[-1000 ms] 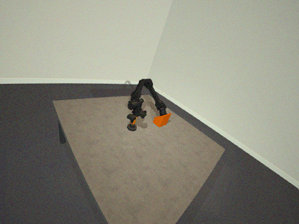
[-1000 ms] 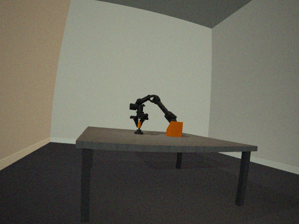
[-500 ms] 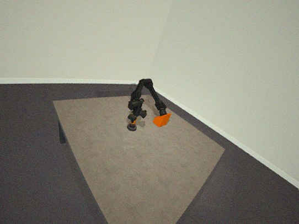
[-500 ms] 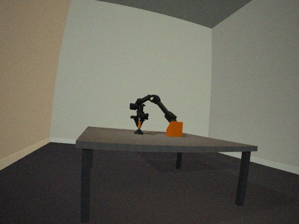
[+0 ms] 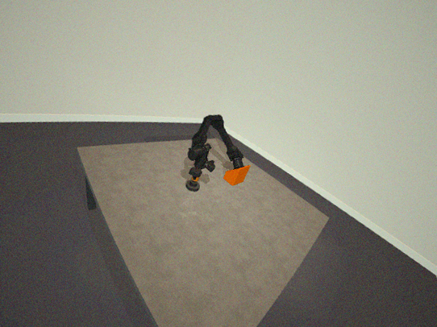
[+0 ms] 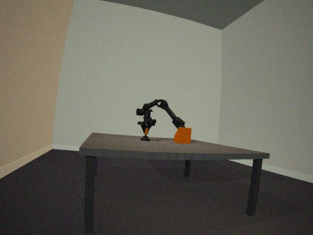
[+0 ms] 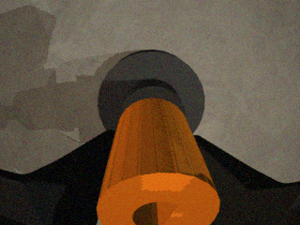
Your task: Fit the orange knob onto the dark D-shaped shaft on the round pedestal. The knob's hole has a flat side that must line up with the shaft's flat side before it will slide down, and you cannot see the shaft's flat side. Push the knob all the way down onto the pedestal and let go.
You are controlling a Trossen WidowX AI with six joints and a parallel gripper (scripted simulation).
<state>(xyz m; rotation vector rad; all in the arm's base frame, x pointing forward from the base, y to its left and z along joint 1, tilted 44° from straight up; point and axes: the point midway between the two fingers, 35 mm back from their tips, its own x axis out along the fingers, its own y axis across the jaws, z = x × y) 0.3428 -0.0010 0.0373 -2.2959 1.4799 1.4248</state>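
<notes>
My gripper tip is now 20 mm below the orange knob. Round my gripper tip: pedestal (40 mm below).
</notes>
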